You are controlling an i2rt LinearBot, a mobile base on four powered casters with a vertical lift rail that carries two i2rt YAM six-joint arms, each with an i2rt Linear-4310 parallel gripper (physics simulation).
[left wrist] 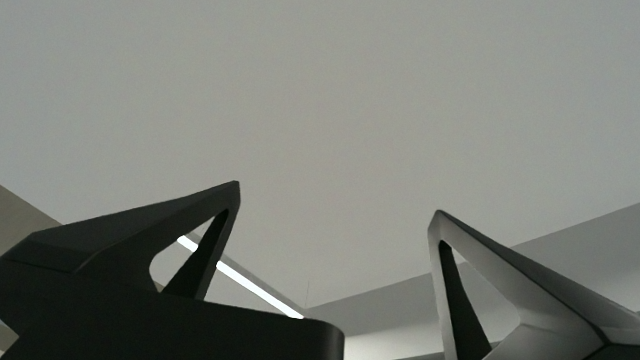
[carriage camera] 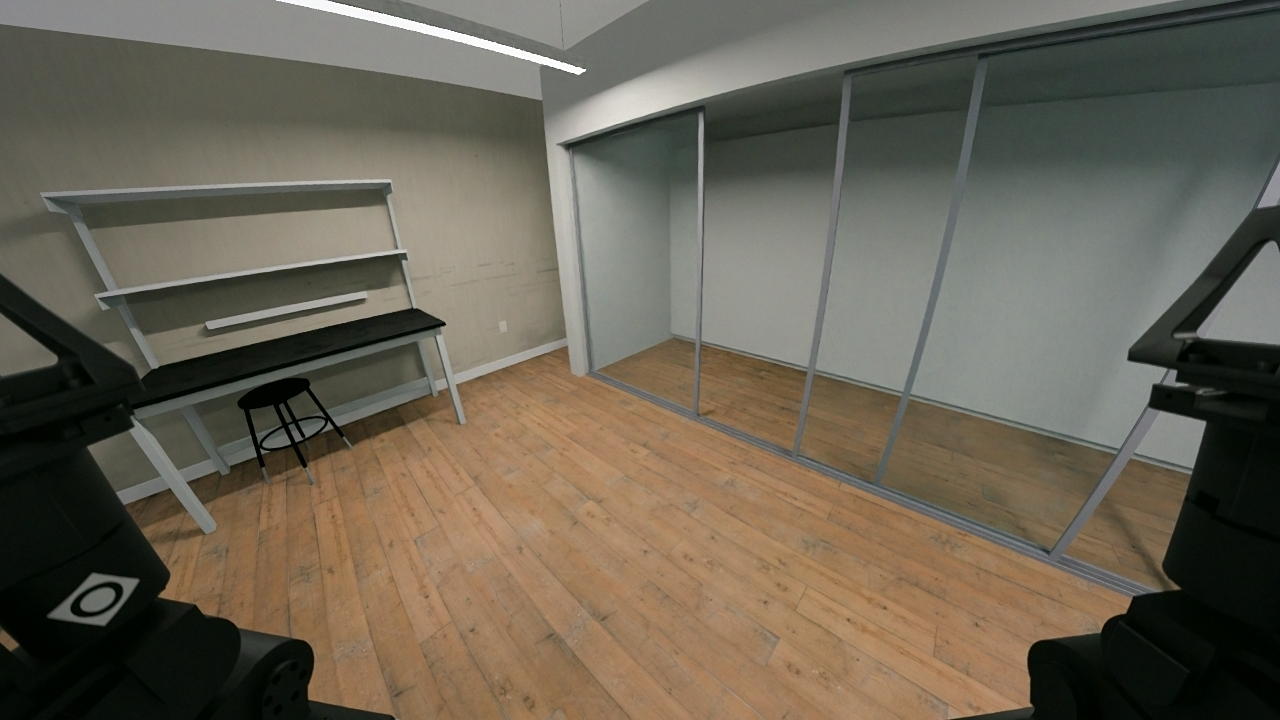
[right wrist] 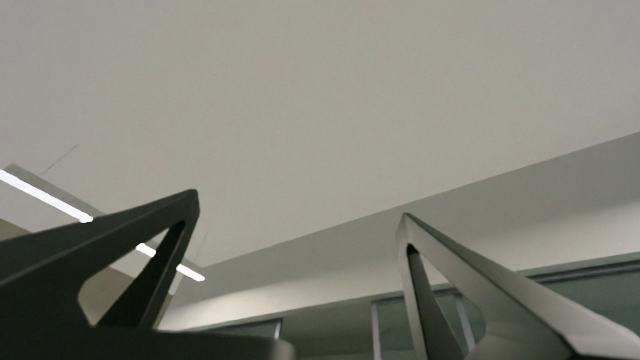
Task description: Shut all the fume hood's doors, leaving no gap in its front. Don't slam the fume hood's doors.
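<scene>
The fume hood spans the right half of the carriage camera view, with tall glass doors in grey frames. Its left door stands at the hood's far left end. An open gap lies between it and a middle door. The middle door appears to overlap the right door. Beyond the slanting right stile the back wall looks untinted, as through an opening; my right arm partly hides this end. My left gripper is open and empty, pointing up at the ceiling. My right gripper is open and empty too, away from the doors.
A desk with a black top and shelves stands along the left wall, a black stool in front of it. Wooden floor lies before the hood. A grey floor track runs under the doors. A strip light hangs overhead.
</scene>
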